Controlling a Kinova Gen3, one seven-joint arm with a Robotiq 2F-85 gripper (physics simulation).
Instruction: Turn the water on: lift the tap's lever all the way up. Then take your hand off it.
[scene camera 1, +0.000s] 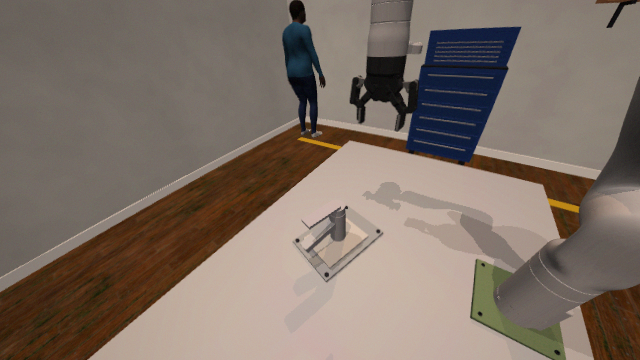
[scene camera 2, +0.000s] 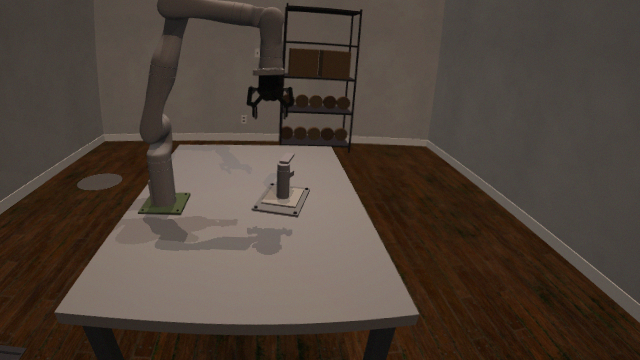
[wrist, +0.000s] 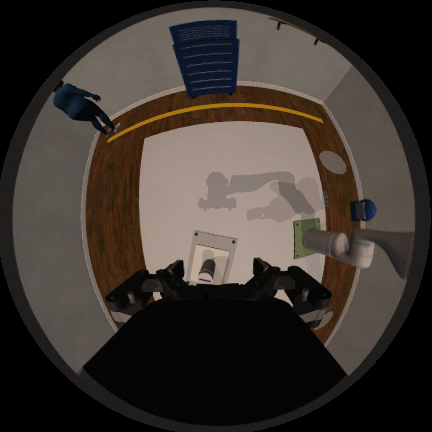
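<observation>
The grey tap stands upright on its pale base plate. Its flat lever runs out from the top of the tap, above the spout, and looks close to level in scene camera 1. In the wrist view the lever is mostly hidden behind the gripper's body. My gripper is open and empty. It points down and hangs well above the tap, touching nothing.
The arm's green mounting plate is on the white table. A person stands beyond the table near a blue tool cabinet. A shelf rack stands at the back wall.
</observation>
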